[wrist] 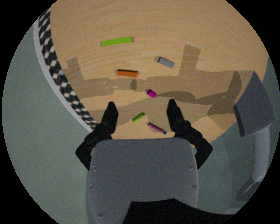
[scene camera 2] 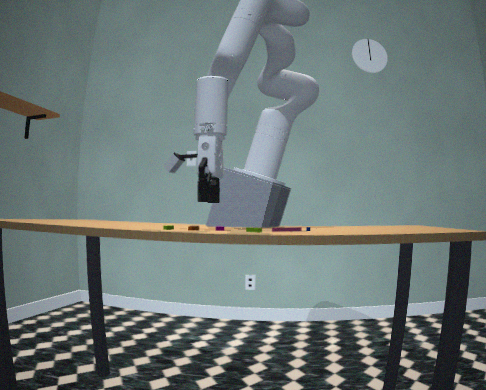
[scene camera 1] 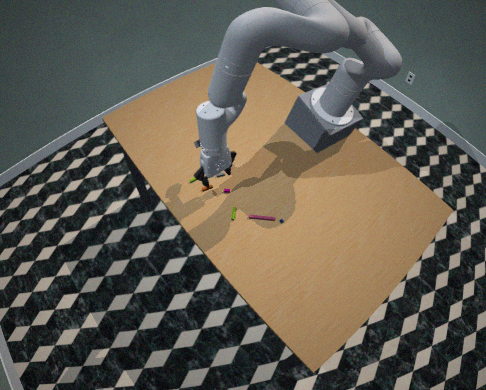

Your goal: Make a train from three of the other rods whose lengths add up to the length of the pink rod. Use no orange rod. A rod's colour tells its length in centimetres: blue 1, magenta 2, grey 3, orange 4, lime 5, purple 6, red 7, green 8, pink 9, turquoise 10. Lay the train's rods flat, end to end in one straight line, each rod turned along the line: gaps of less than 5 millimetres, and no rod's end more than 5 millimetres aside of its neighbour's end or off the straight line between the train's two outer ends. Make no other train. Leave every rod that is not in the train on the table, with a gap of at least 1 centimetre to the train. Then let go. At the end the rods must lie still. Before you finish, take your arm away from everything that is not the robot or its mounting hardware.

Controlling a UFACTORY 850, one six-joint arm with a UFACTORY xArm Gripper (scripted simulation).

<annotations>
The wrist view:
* my gripper: 141,106
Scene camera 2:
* my gripper: 208,202
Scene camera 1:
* my gripper: 216,179
</annotations>
